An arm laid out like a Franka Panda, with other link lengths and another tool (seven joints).
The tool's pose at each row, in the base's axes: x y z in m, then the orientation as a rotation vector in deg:
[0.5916, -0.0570, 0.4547, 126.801, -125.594, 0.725]
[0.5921, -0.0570, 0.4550, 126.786, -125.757, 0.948]
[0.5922, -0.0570, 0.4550, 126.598, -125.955, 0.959]
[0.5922, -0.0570, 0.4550, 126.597, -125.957, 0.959]
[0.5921, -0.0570, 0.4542, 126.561, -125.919, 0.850]
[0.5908, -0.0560, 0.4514, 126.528, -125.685, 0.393]
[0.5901, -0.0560, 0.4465, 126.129, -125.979, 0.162]
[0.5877, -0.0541, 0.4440, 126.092, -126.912, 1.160]
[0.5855, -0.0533, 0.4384, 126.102, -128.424, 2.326]
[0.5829, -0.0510, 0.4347, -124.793, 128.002, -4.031]
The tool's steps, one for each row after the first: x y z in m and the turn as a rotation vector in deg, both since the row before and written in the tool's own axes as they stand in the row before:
[0.0000, -0.0005, -0.0003, 0.174, 0.027, 0.083]
[0.0000, -0.0001, 0.0000, 0.007, 0.000, 0.175]
[0.0000, 0.0000, 0.0000, 0.000, -0.001, 0.001]
[0.0000, 0.0001, 0.0008, -0.087, -0.012, -0.002]
[-0.0011, 0.0013, 0.0028, -0.340, -0.073, -0.096]
[-0.0001, 0.0006, 0.0049, -0.162, -0.055, 0.312]
[-0.0020, 0.0023, 0.0025, 0.898, -0.003, 0.450]
[-0.0009, 0.0022, 0.0056, 1.287, -0.257, 0.688]
[-0.0023, 0.0027, 0.0036, 1.615, -0.071, 0.424]

